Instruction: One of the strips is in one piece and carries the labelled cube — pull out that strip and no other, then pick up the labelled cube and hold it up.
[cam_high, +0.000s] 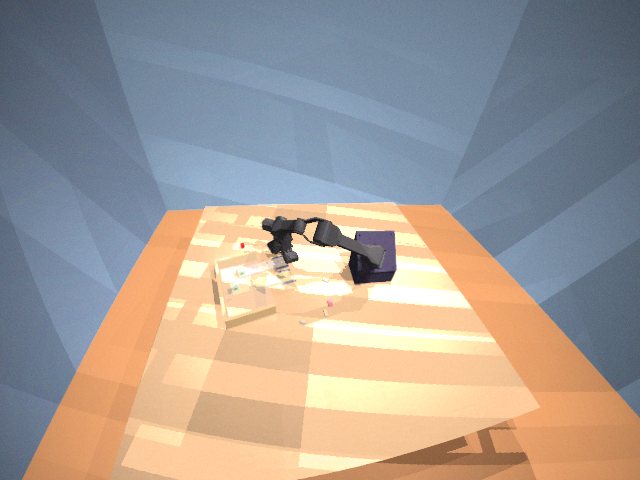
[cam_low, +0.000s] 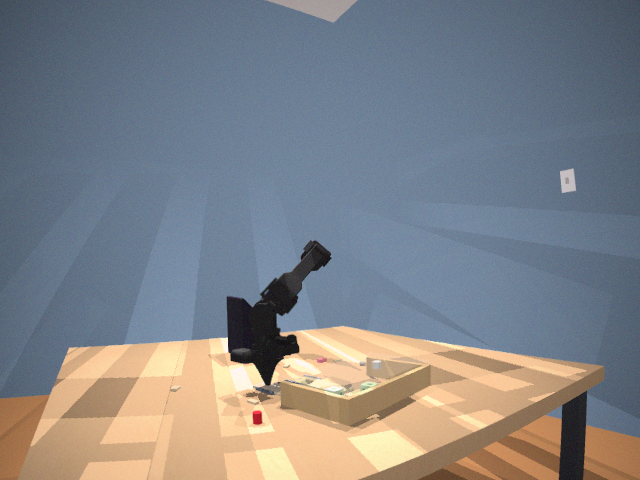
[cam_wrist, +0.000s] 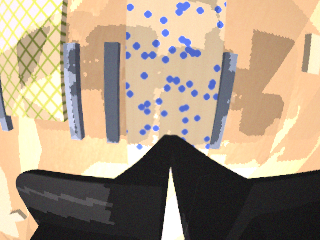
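Right now the yellow cross-hatched strip is 120 mm to the left of my gripper tip and 60 mm ahead of it. From my gripper tip the other things lie so: white cube: 200 mm to the left, 190 mm ahead, 70 mm above; then pink block: 250 mm to the left, 190 mm behind; then red cylinder: 220 mm ahead, 100 mm to the right.
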